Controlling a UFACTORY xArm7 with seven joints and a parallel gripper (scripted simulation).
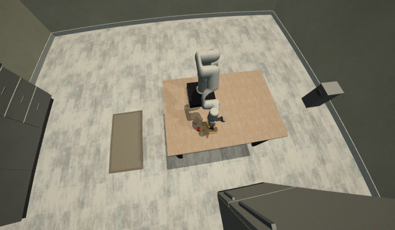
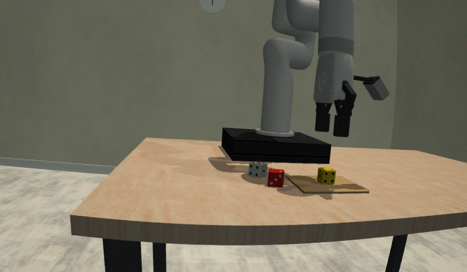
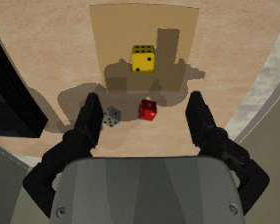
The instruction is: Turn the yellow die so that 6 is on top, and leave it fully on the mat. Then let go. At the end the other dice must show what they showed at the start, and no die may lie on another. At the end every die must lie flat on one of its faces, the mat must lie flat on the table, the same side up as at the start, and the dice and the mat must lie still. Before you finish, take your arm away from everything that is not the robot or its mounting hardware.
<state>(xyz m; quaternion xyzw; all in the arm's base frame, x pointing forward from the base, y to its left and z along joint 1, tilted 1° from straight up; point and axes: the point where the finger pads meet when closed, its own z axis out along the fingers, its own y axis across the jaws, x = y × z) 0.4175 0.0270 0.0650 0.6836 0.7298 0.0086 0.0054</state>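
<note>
My gripper is now 10 cm above the yellow die. Also, from my hand: white die 6 cm behind, 13 cm to the right, 10 cm below; then red die 1 cm ahead, 11 cm to the right, 10 cm below; then tan mat 11 cm below.
</note>
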